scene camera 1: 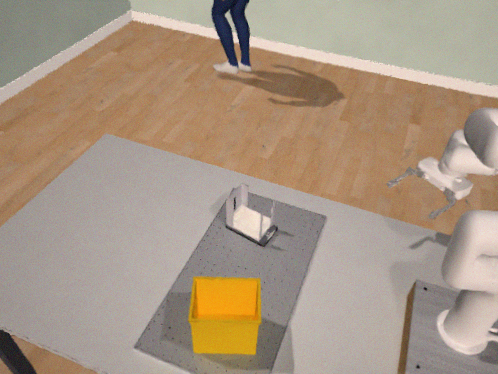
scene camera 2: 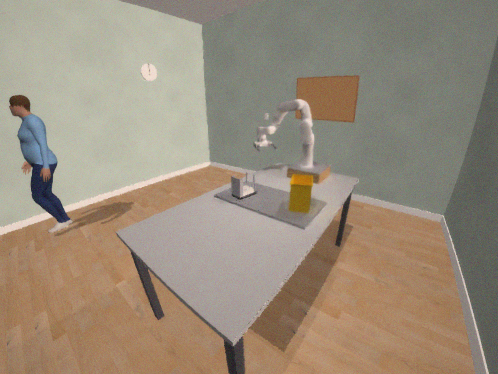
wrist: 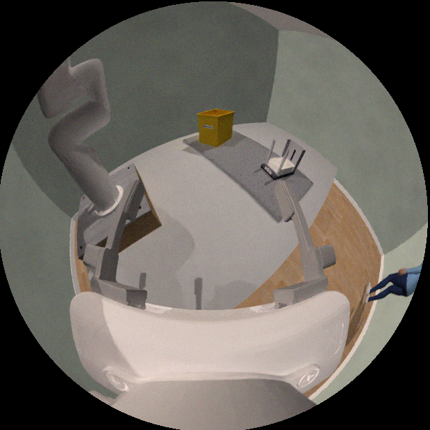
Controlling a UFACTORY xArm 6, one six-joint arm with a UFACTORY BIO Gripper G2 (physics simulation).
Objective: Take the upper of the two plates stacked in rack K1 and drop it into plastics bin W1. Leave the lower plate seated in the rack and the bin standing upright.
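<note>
Rack K1 stands upright on the dark perforated board, with a tall slotted panel on one side and thin posts opposite. White plate material lies flat in it; I cannot tell the two plates apart. Plastics bin W1 is yellow, open at the top and upright at the other end of the board. My gripper is open and empty. It hangs high above the table, to the right of the rack in scene camera 1, well apart from rack and bin.
The perforated board lies on the grey table. The arm's base block stands near one end of the table. A person is on the floor beyond the table.
</note>
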